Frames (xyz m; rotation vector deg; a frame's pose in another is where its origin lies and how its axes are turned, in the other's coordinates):
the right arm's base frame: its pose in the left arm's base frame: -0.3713 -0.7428 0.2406 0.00 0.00 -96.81
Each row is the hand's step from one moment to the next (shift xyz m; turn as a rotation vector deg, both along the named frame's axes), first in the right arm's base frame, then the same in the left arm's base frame.
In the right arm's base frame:
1: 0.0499 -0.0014 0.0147 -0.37 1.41 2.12
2: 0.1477 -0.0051 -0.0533 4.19 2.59 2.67
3: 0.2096 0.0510 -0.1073 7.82 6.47 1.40
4: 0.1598 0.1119 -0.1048 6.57 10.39 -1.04
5: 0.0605 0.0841 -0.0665 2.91 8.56 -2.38
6: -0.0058 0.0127 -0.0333 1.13 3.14 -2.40
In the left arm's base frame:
1: -0.0073 -0.0494 0.0147 1.44 0.20 2.12
2: -0.0226 -0.1461 -0.0533 2.07 -4.47 2.67
3: 0.0258 -0.2142 -0.1073 5.50 -8.53 1.40
4: 0.0922 -0.1719 -0.1048 9.54 -7.76 -1.04
5: 0.0763 -0.0700 -0.0665 8.15 -3.90 -2.38
6: 0.0133 0.0043 -0.0333 2.98 -1.49 -2.40

